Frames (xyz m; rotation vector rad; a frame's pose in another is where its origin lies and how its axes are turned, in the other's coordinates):
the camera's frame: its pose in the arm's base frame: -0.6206 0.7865 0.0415 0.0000 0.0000 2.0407
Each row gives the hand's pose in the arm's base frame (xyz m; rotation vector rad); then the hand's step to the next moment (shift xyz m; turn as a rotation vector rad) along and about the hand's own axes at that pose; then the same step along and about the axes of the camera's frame.
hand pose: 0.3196 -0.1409 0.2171 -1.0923 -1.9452 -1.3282
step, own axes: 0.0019 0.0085 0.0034 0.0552 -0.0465 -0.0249
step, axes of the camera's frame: 0.0019 -0.0080 0.0044 0.0186 0.0678 0.0298
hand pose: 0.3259 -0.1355 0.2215 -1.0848 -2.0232 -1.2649
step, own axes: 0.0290 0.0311 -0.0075 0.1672 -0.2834 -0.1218
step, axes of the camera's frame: 0.0054 -0.0142 0.0404 0.0415 0.3460 0.0404
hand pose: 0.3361 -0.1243 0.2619 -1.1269 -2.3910 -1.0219
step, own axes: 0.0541 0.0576 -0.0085 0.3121 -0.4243 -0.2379
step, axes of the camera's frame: 0.0393 -0.0300 0.0622 0.0755 0.5575 0.1324
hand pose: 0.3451 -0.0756 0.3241 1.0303 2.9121 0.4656
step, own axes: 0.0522 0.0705 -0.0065 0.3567 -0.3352 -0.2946
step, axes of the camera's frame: 0.0728 -0.0388 0.0305 0.1390 0.5105 0.2155
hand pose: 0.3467 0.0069 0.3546 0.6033 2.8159 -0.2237
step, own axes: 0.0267 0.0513 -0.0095 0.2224 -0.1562 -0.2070
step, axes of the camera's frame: 0.0539 -0.0228 -0.0032 0.1255 0.2792 0.1516
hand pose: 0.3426 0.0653 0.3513 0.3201 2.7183 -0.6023
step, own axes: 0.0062 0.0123 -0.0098 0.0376 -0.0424 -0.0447
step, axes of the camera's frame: 0.0166 -0.0030 0.0016 0.0157 0.0581 0.0398
